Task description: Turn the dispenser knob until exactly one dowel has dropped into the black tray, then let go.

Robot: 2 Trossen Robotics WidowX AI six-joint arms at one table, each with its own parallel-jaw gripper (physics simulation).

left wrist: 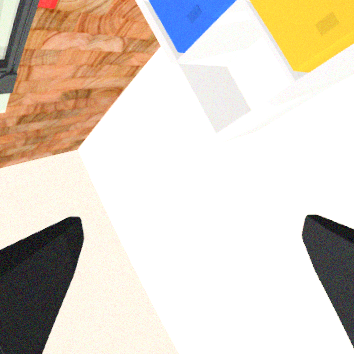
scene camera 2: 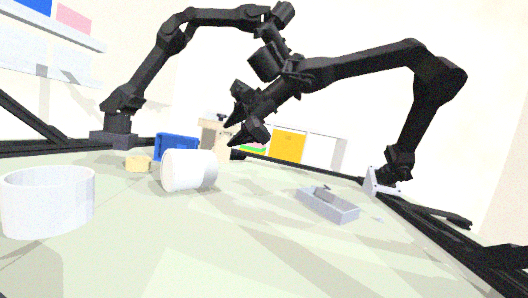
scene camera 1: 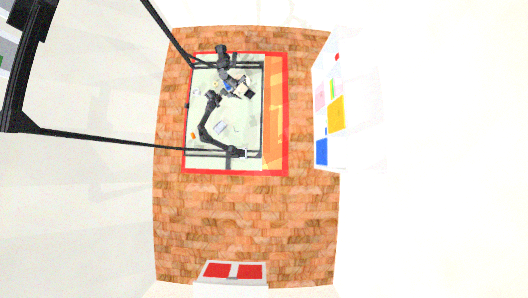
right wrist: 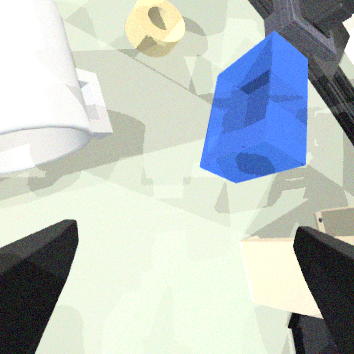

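Seen in the pictures: left gripper, between the fingertips: (left wrist: pixel 193 226) (scene camera 1: pixel 246 95); right gripper, between the fingertips: (scene camera 2: pixel 225 136) (scene camera 1: pixel 221 95) (right wrist: pixel 188 234); left arm's base, origin of its link: (scene camera 2: pixel 116 132) (right wrist: pixel 311 10); right arm's base, origin of its link: (scene camera 2: pixel 384 178) (scene camera 1: pixel 242 153).
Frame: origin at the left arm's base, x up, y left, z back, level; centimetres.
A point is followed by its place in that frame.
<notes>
The beige dispenser (scene camera 1: pixel 242 90) (scene camera 2: pixel 221 145) @(x 1.8, y -9.5, z -33.3 cm) (right wrist: pixel 275 272) @(x -0.9, y -9.3, z -34.0 cm) stands at the back, with a dark knob (scene camera 2: pixel 221 116) @(x 11.7, y -3.6, z -32.6 cm) on top. The black tray (scene camera 1: pixel 249 93) @(x -4.5, y 1.8, z -40.0 cm) (scene camera 2: pixel 238 155) @(x -2.4, y -2.9, z -41.9 cm) is beside it, partly hidden in scene camera 2; its inside is too small to read. No dowel can be made out. My right gripper (scene camera 2: pixel 228 135) @(x 6.4, y -22.6, z -31.7 cm) (right wrist: pixel 188 234) @(x 6.4, y -22.6, z -31.7 cm) is open and empty, tips toward the dispenser and apart from the knob. In its wrist view one finger overlaps the dispenser's edge. My left gripper (left wrist: pixel 193 226) @(x 33.6, y -8.4, z -57.1 cm) is open and empty, facing the wall and shelves; in scene camera 2 the right arm hides most of it.
A blue box (scene camera 2: pixel 162 147) @(x -1.4, y -8.9, z -15.5 cm) (right wrist: pixel 285 120) @(x 3.3, y -12.6, z -22.7 cm) stands left of the dispenser. A yellow ring (scene camera 2: pixel 138 165) @(x -3.1, y -23.7, z -13.3 cm) (right wrist: pixel 137 32) @(x -3.1, y -22.9, z -14.6 cm) and a white mug (scene camera 2: pixel 187 170) @(x 0.5, y -35.3, z -23.7 cm) (right wrist: pixel 35 65) @(x 3.2, y -29.2, z -24.7 cm) on its side lie nearer. A white bowl (scene camera 2: pixel 47 207) @(x -1.3, y -44.7, z -11.3 cm) and a grey tray (scene camera 2: pixel 345 216) @(x -3.0, y -46.7, z -51.7 cm) are in front. The arms cross.
</notes>
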